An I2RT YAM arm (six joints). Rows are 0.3 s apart.
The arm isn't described. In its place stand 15 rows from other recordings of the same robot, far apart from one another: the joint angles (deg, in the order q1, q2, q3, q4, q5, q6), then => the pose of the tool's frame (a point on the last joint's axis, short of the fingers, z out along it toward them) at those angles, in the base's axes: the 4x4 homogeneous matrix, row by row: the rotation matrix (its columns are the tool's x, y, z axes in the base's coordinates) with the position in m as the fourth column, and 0 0 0 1 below.
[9.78 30.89 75.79 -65.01 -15.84 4.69] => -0.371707 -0.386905 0.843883 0.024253; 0.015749 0.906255 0.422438 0.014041; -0.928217 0.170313 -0.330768 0.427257; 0 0 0 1
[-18.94 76.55 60.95 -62.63 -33.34 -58.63] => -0.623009 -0.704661 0.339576 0.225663; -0.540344 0.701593 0.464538 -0.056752; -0.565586 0.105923 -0.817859 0.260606; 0 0 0 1
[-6.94 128.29 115.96 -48.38 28.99 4.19] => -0.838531 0.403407 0.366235 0.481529; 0.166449 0.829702 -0.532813 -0.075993; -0.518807 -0.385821 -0.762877 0.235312; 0 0 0 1
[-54.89 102.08 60.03 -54.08 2.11 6.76] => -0.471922 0.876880 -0.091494 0.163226; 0.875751 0.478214 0.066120 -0.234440; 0.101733 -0.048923 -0.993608 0.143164; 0 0 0 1
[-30.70 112.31 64.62 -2.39 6.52 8.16] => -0.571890 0.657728 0.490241 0.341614; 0.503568 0.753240 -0.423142 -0.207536; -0.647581 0.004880 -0.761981 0.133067; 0 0 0 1
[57.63 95.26 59.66 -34.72 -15.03 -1.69] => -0.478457 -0.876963 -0.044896 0.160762; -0.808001 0.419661 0.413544 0.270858; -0.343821 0.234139 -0.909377 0.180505; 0 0 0 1
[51.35 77.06 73.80 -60.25 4.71 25.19] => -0.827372 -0.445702 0.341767 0.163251; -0.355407 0.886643 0.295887 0.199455; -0.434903 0.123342 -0.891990 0.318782; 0 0 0 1
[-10.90 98.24 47.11 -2.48 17.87 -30.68] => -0.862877 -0.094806 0.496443 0.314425; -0.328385 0.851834 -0.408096 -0.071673; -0.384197 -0.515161 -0.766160 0.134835; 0 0 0 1
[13.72 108.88 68.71 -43.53 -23.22 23.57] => -0.989006 0.147809 0.004458 0.329936; 0.136813 0.903155 0.406931 0.095000; 0.056122 0.403067 -0.913448 0.145035; 0 0 0 1
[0.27 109.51 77.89 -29.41 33.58 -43.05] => -0.819507 -0.404318 0.406122 0.398549; -0.572582 0.606907 -0.551193 -0.017812; -0.023621 -0.684245 -0.728870 0.194299; 0 0 0 1
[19.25 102.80 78.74 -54.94 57.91 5.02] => -0.925160 0.058649 0.375019 0.335081; -0.273841 0.581035 -0.766426 0.085069; -0.262849 -0.811762 -0.521490 0.234638; 0 0 0 1
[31.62 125.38 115.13 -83.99 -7.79 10.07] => -0.925465 -0.354555 -0.133440 0.352174; -0.366356 0.927282 0.077016 0.222496; 0.096430 0.120162 -0.988060 0.235222; 0 0 0 1
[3.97 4.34 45.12 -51.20 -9.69 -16.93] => -0.104645 -0.275817 0.955497 0.009938; -0.295001 0.926139 0.235034 0.006697; -0.949749 -0.257278 -0.178282 0.319205; 0 0 0 1
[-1.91 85.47 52.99 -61.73 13.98 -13.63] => -0.972121 -0.220679 -0.079250 0.229663; -0.196380 0.950936 -0.239075 -0.016264; 0.128121 -0.216846 -0.967762 0.187473; 0 0 0 1
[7.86 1.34 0.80 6.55 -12.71 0.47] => 0.100843 -0.350993 0.930932 0.107652; 0.021999 0.936260 0.350618 0.022769; -0.994659 -0.014878 0.102136 0.188747; 0 0 0 1
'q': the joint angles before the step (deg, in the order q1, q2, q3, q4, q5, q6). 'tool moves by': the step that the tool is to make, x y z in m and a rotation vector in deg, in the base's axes. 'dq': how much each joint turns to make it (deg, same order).
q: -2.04 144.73 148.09 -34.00 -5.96 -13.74
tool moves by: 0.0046 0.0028 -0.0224 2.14 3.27 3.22
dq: 0.07 2.16 0.05 -1.23 -3.75 0.02
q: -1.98 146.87 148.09 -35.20 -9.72 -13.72
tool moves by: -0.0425 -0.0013 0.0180 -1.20 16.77 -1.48
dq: -0.15 -5.24 0.04 -22.05 2.19 -0.44
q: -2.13 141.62 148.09 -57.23 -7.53 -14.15
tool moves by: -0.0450 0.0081 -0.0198 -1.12 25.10 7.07
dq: 0.67 -0.23 0.02 -26.26 -1.12 -6.60
